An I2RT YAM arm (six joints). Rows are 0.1 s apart.
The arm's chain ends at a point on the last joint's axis. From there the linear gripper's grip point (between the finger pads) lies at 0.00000 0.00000 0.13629 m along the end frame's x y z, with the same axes.
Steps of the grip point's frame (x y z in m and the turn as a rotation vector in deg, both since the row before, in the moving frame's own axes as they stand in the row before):
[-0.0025 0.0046 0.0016 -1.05 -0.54 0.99]
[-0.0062 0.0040 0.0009 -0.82 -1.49 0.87]
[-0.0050 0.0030 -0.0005 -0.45 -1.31 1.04]
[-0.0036 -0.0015 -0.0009 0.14 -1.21 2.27]
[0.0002 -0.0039 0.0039 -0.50 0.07 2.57]
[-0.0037 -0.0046 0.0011 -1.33 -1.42 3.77]
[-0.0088 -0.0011 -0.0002 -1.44 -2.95 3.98]
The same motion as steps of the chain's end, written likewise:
[-0.0012 0.0021 0.0016 -1.05 -0.54 0.99]
[-0.0026 0.0021 0.0010 -0.82 -1.49 0.87]
[-0.0019 0.0020 -0.0005 -0.45 -1.31 1.04]
[-0.0007 -0.0011 -0.0009 0.14 -1.21 2.27]
[0.0001 -0.0051 0.0039 -0.50 0.07 2.57]
[-0.0002 -0.0076 0.0012 -1.33 -1.42 3.77]
[-0.0017 -0.0043 0.0000 -1.44 -2.95 3.98]

